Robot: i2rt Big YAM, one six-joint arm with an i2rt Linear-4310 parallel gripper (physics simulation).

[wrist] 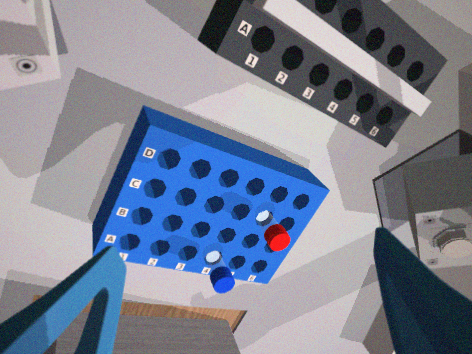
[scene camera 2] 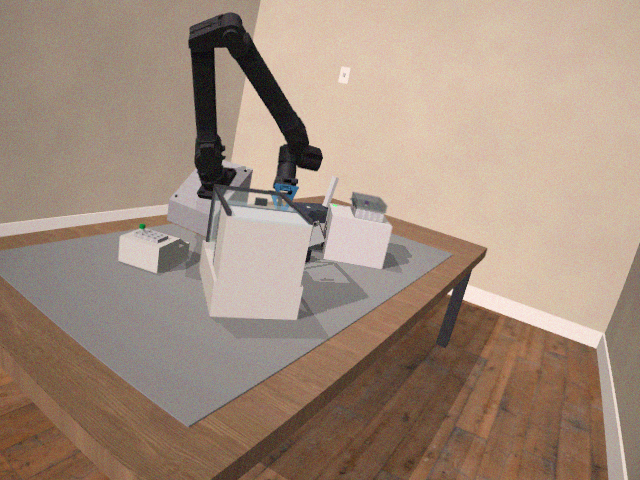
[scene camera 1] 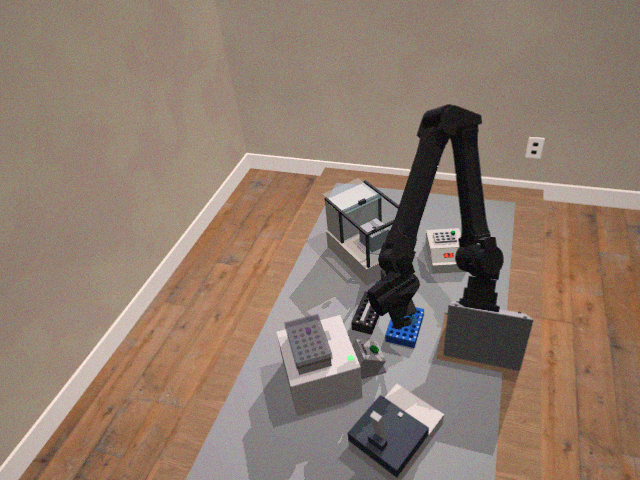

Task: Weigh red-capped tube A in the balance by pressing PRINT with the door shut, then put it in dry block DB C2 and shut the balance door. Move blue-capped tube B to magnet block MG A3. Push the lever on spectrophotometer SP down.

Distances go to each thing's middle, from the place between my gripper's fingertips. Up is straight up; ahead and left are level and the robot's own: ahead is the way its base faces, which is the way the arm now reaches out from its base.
My hand is 12 cm to the right of the box with a green button (scene camera 1: pixel 370 357), 7 cm short of it and 6 cm above it. The rest, counted from my hand: glass-box balance (scene camera 2: pixel 252 261): 35 cm to the right, 11 cm ahead.
